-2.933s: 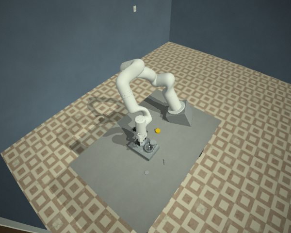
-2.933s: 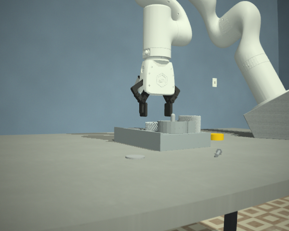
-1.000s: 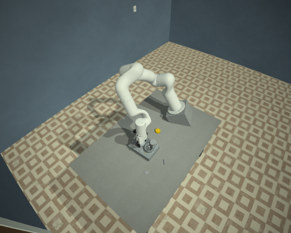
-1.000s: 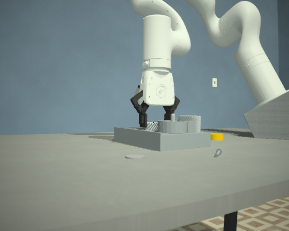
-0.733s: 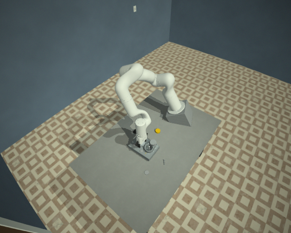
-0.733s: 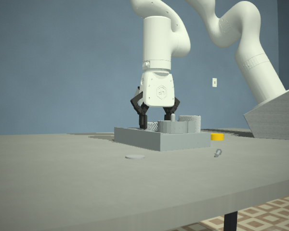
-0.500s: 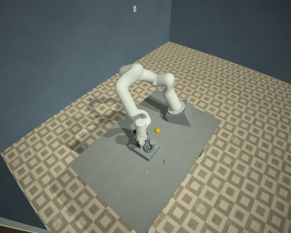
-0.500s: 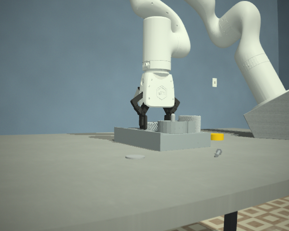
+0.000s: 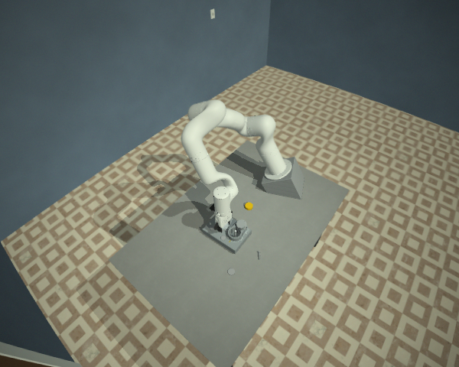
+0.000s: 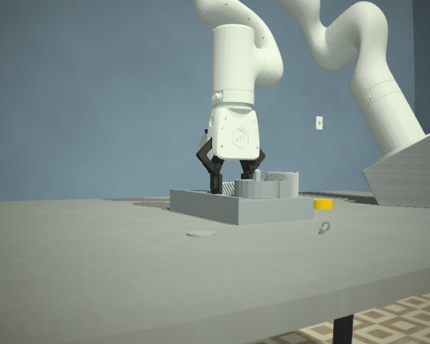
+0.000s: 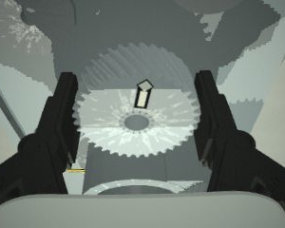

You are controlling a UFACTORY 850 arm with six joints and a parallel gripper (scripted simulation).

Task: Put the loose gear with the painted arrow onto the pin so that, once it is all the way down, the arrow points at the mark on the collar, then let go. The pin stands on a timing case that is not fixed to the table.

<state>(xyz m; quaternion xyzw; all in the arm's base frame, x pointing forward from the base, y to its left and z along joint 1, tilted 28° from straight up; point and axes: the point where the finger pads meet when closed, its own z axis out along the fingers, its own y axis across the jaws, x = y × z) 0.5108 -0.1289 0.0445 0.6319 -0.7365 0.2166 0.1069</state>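
Now: hand right at the gear. From my hand the other things lie so: flat grey disc 21 cm ahead, 16 cm to the left, 5 cm below; small bolt 26 cm to the left, 5 cm below, 5 cm ahead; yellow puck 23 cm behind, 6 cm to the left, 4 cm below.
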